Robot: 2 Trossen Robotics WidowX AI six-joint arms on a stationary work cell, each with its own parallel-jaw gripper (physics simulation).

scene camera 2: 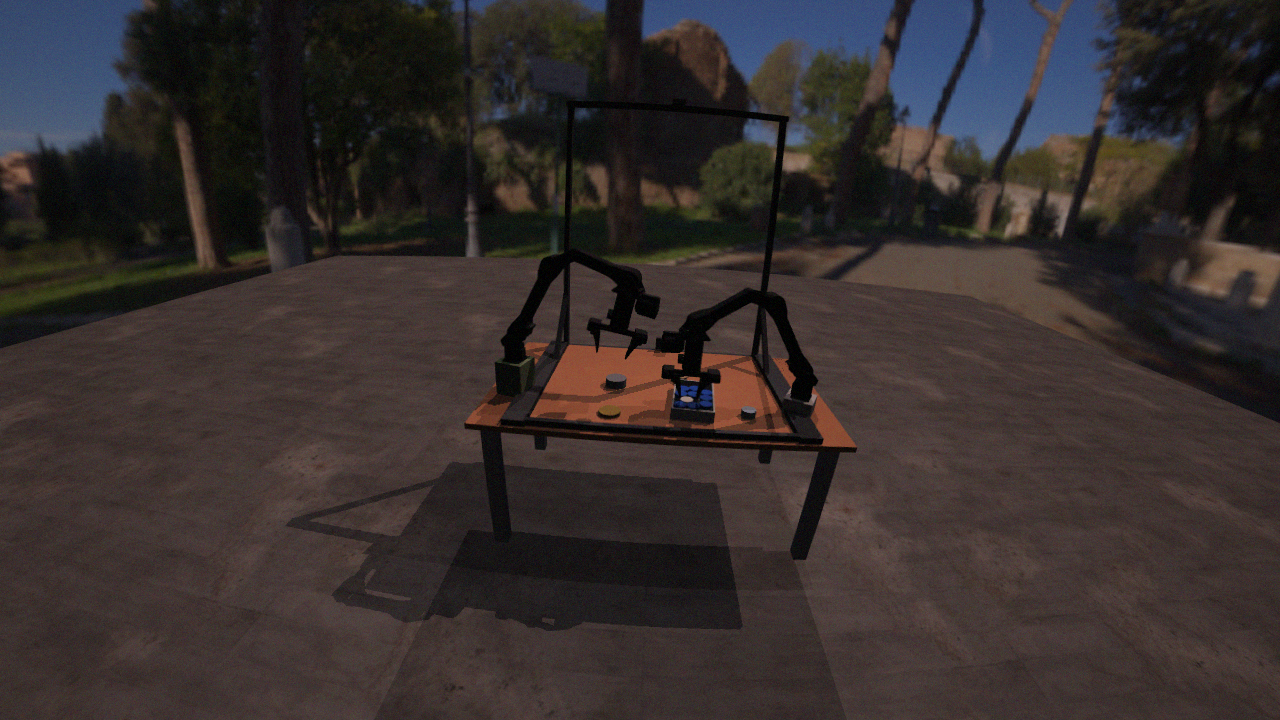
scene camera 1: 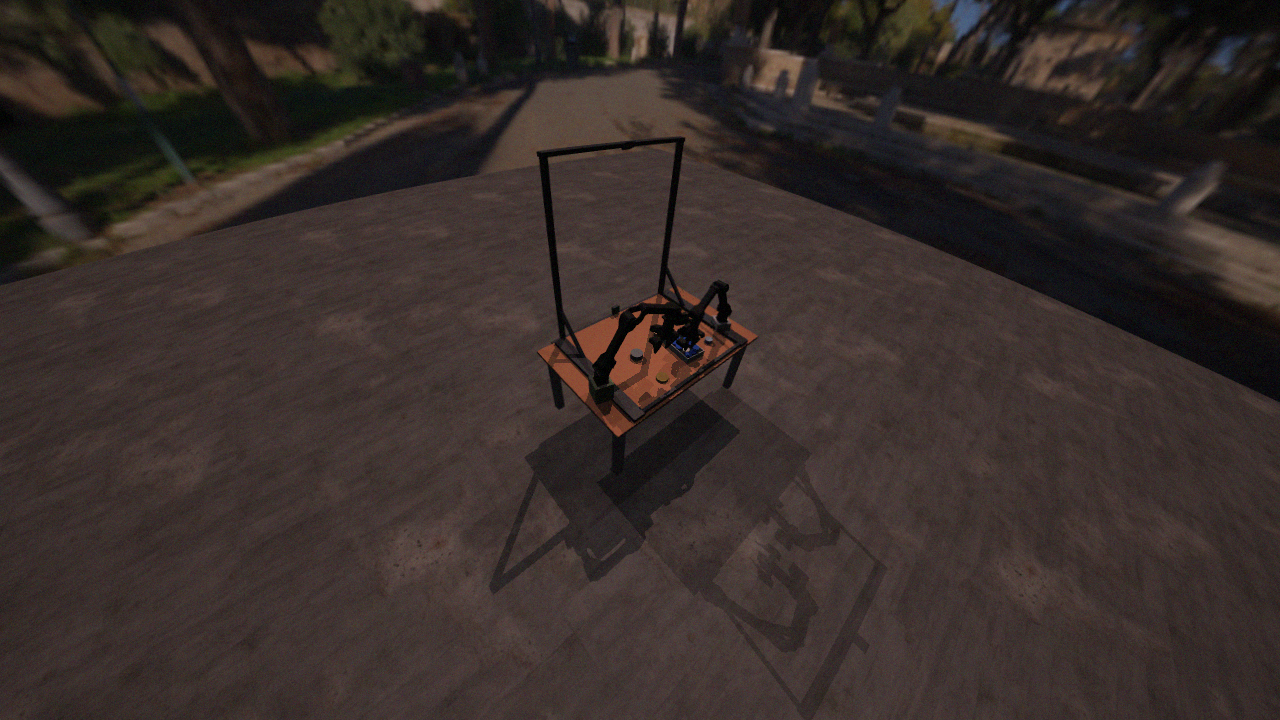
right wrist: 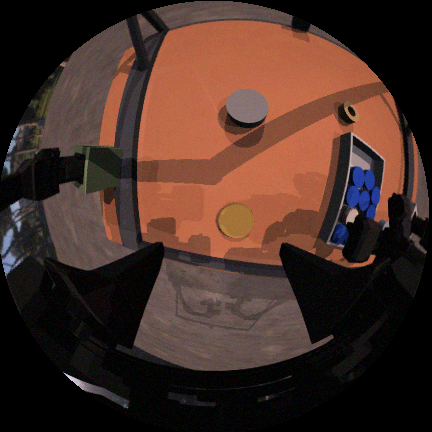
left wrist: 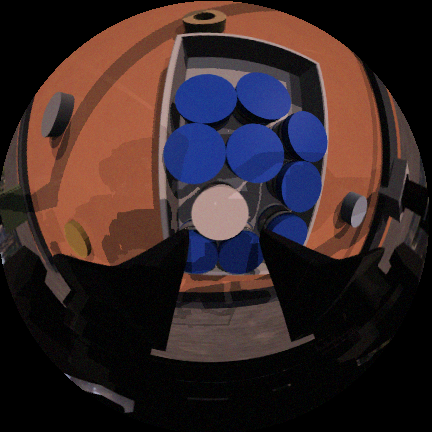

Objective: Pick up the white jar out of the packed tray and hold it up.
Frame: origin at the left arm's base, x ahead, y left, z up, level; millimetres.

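Seen in the pictures: left gripper, fingertip midpoint: (scene camera 2: 688, 398) (scene camera 1: 688, 348) (left wrist: 224, 234); right gripper, fingertip midpoint: (scene camera 2: 611, 355) (scene camera 1: 660, 350) (right wrist: 223, 249); left arm's base at its link origin: (scene camera 2: 801, 396) (scene camera 1: 721, 319); right arm's base at its link origin: (scene camera 2: 514, 359) (scene camera 1: 601, 380) (right wrist: 78, 167).
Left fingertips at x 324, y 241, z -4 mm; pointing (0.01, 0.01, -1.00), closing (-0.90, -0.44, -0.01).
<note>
Offsets run from my left fingertips to a thing's top centre.
The white jar @(dx +8, dy -8, dz -10 mm) (scene camera 2: 686, 400) (left wrist: 220, 212) (right wrist: 351, 216) stands with its flat round top up in the packed tray @(dx +8, dy -65, dz -14 mm) (scene camera 2: 693, 415) (left wrist: 171, 75) (right wrist: 344, 170), among several blue-topped jars @(dx +44, dy -40, dz -10 mm) (left wrist: 195, 153) @(dx +55, dy -80, dz -10 mm) (right wrist: 358, 177). My left gripper (left wrist: 224, 234) (scene camera 2: 690, 392) points down over the tray, partly open with nothing between its fingers. In the left wrist view the white top shows just above and between the fingertips, which overlap nearby blue tops. Whether the fingertips reach down beside the jar is unclear. My right gripper (right wrist: 223, 249) (scene camera 2: 614, 351) is wide open and empty, high above the table.
A yellow disc @(dx +200, dy +156, dz -42 mm) (right wrist: 236, 220) (scene camera 2: 609, 411) and a large grey cylinder @(dx +305, dy -38, dz -24 mm) (right wrist: 247, 106) (scene camera 2: 615, 381) are left of the tray in scene camera 2. A small grey cylinder @(dx -182, dy -102, dz -30 mm) (scene camera 2: 748, 412) (left wrist: 355, 210) is right of it. A brown ring @(dx +129, dy -214, dz -29 mm) (right wrist: 344, 114) lies beyond the tray's far end.
</note>
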